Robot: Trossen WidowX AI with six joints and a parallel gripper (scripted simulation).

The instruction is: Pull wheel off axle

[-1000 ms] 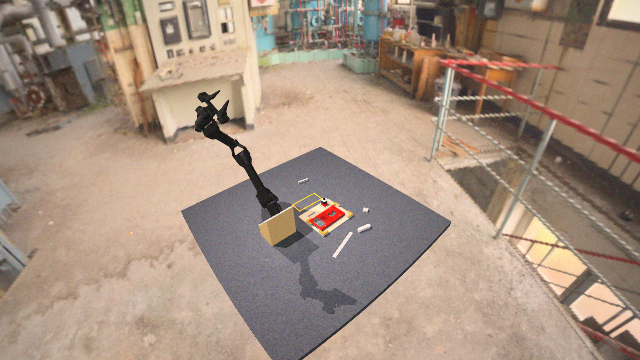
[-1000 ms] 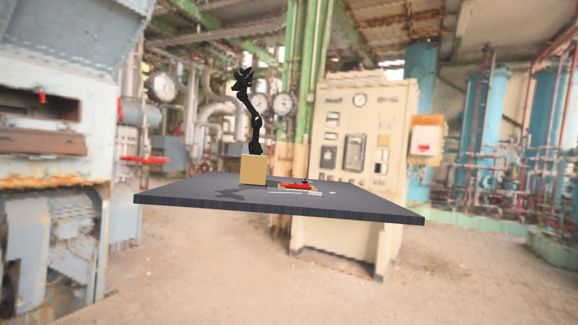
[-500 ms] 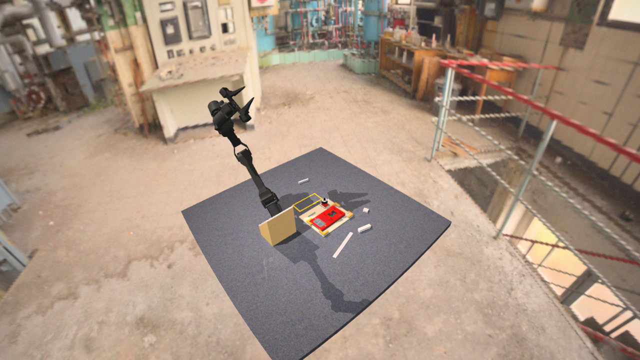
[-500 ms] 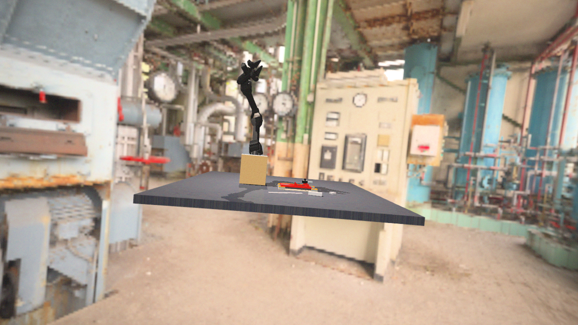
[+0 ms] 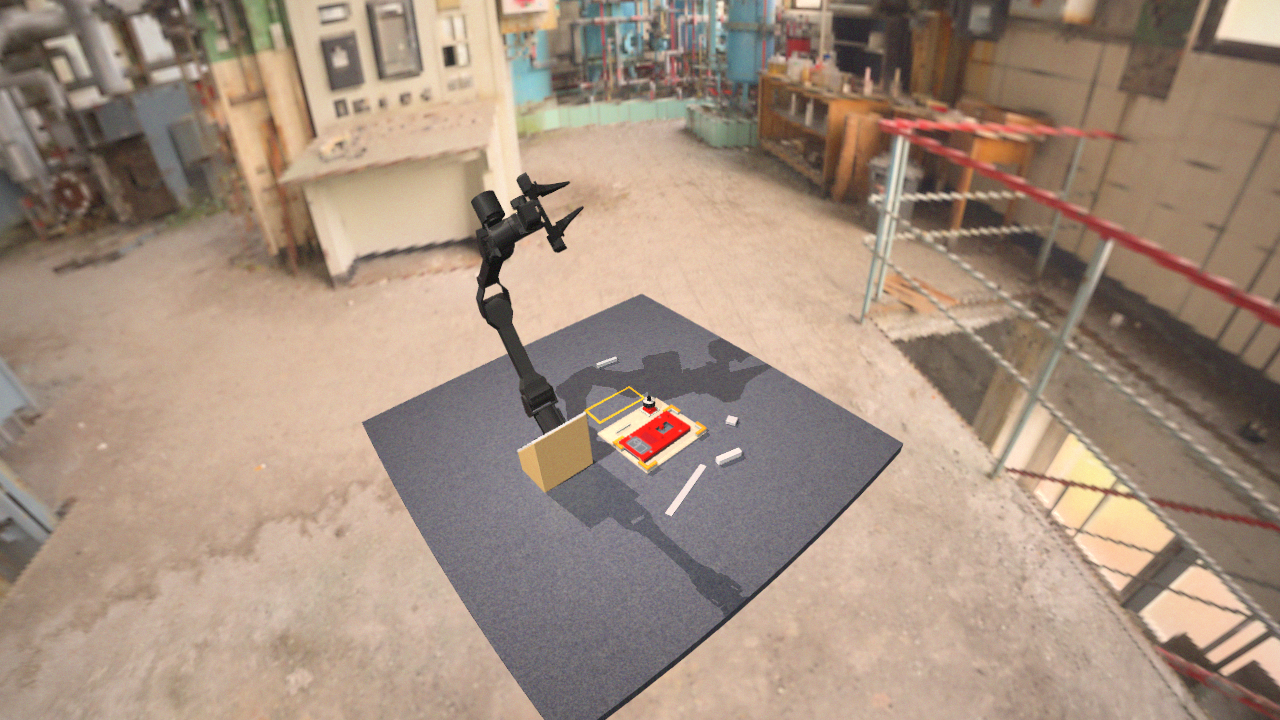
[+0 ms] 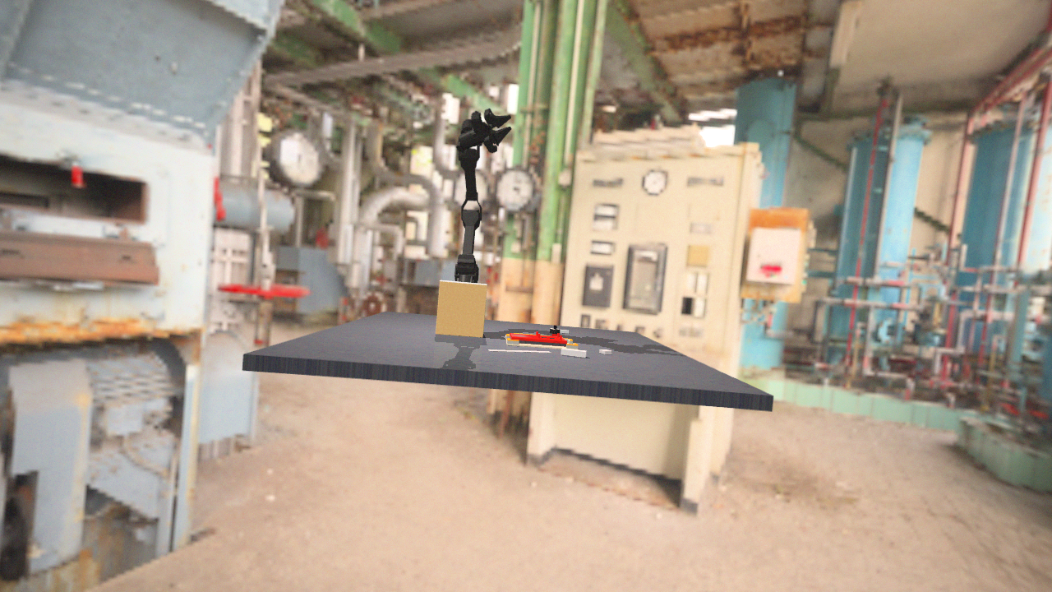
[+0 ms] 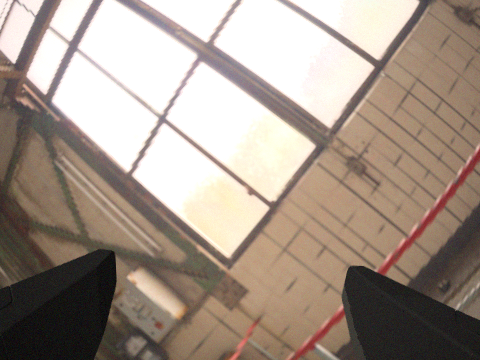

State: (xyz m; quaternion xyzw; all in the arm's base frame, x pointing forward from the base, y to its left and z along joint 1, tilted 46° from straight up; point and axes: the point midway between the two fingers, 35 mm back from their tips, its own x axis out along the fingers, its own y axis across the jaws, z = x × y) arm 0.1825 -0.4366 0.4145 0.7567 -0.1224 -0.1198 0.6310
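My gripper tip is now 23 cm short of the black wheel, 9 cm to the right of it and 76 cm above it. Round my gripper tip: white strip (13 cm ahead, 25 cm to the right, 80 cm below).
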